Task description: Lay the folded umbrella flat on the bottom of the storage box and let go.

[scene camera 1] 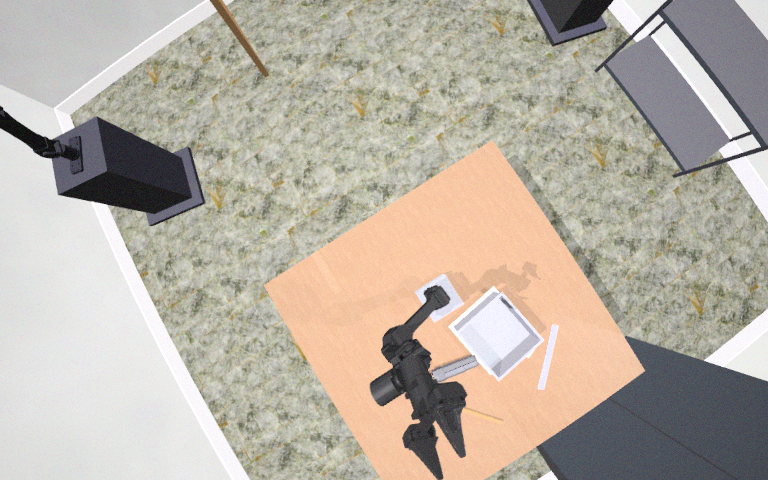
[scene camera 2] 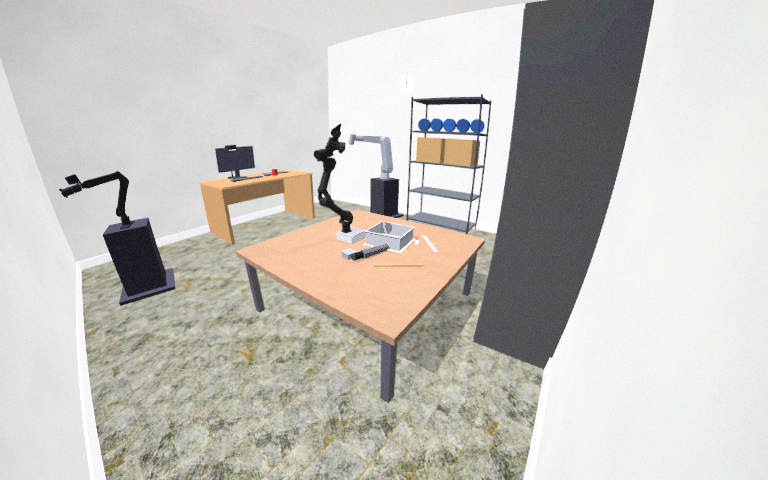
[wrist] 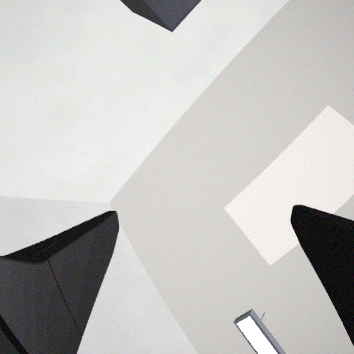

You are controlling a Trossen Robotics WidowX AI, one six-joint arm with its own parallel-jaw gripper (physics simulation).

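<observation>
The folded umbrella, grey with a black handle, lies on the table outside the storage box. Its far end is close to the box wall; in scene camera 1 the arm hides its handle end. The open-topped, pale grey storage box stands on the table beside the arm's base. A thin dark streak, perhaps a shadow, shows at one inner corner. My gripper is open and empty, raised high above the table and pointing upward. In the wrist view walls and ceiling show between its fingers.
A white block lies by the umbrella's handle. A thin yellow stick lies on the table. A white strip lies beyond the box. A tall dark cabinet stands beside the table.
</observation>
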